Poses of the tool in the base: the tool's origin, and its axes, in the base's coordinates. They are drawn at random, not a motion.
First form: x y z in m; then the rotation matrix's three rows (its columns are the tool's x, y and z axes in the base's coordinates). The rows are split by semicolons.
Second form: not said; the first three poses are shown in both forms.
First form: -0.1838 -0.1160 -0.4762; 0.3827 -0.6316 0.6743; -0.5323 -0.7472 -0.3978; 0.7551 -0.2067 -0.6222
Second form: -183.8 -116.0 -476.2; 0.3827 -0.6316 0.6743; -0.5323 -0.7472 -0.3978; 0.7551 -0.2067 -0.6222
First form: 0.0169 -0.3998 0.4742; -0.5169 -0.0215 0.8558; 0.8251 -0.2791 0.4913; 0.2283 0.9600 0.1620
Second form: 16.9 -399.8 474.2; -0.5169 -0.0215 0.8558; 0.8251 -0.2791 0.4913; 0.2283 0.9600 0.1620
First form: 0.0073 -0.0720 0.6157; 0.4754 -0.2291 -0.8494; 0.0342 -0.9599 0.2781; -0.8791 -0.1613 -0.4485
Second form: 7.3 -72.0 615.7; 0.4754 -0.2291 -0.8494; 0.0342 -0.9599 0.2781; -0.8791 -0.1613 -0.4485
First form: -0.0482 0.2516 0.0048; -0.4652 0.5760 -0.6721; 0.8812 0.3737 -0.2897; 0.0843 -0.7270 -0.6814
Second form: -48.2 251.6 4.8; -0.4652 0.5760 -0.6721; 0.8812 0.3737 -0.2897; 0.0843 -0.7270 -0.6814
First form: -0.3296 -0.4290 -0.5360; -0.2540 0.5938 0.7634; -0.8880 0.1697 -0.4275; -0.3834 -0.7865 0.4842
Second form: -329.6 -429.0 -536.0; -0.2540 0.5938 0.7634; -0.8880 0.1697 -0.4275; -0.3834 -0.7865 0.4842
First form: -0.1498 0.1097 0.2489; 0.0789 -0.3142 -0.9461; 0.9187 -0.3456 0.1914; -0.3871 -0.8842 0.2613
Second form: -149.8 109.7 248.9; 0.0789 -0.3142 -0.9461; 0.9187 -0.3456 0.1914; -0.3871 -0.8842 0.2613
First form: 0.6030 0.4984 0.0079; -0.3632 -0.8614 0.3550; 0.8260 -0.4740 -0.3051; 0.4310 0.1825 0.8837
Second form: 603.0 498.4 7.9; -0.3632 -0.8614 0.3550; 0.8260 -0.4740 -0.3051; 0.4310 0.1825 0.8837
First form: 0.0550 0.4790 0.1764; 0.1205 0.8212 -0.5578; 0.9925 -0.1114 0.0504; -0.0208 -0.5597 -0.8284
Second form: 55.0 479.0 176.4; 0.1205 0.8212 -0.5578; 0.9925 -0.1114 0.0504; -0.0208 -0.5597 -0.8284
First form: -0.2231 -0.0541 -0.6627; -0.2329 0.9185 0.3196; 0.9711 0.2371 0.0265; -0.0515 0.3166 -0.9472
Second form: -223.1 -54.1 -662.7; -0.2329 0.9185 0.3196; 0.9711 0.2371 0.0265; -0.0515 0.3166 -0.9472
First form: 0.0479 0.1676 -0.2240; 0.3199 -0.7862 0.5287; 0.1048 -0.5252 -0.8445; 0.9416 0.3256 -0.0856
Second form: 47.9 167.6 -224.0; 0.3199 -0.7862 0.5287; 0.1048 -0.5252 -0.8445; 0.9416 0.3256 -0.0856
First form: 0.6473 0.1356 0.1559; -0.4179 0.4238 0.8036; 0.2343 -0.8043 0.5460; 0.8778 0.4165 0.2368
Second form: 647.3 135.6 155.9; -0.4179 0.4238 0.8036; 0.2343 -0.8043 0.5460; 0.8778 0.4165 0.2368
